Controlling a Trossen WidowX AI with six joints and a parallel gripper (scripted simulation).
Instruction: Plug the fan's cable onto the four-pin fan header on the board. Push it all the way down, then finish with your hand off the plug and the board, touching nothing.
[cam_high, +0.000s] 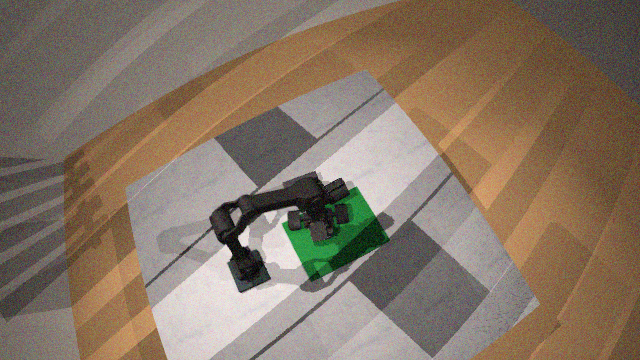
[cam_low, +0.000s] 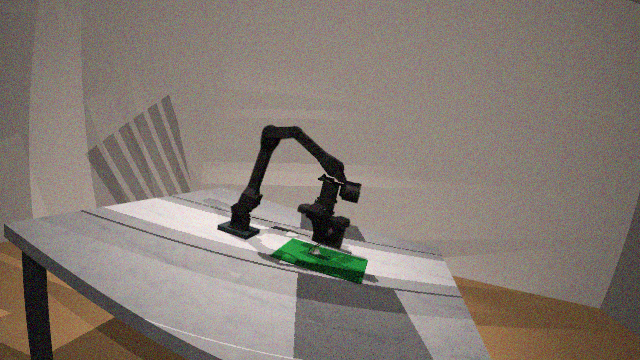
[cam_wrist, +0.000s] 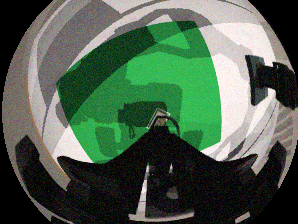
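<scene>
Right now the dark plug is 10 mm to the left of my gripper tip and 10 mm above it. The rest, counted from my gripper tip: black fan (160 mm to the left, 20 mm ahead); green board (80 mm below, 40 mm ahead, 20 mm to the right).
</scene>
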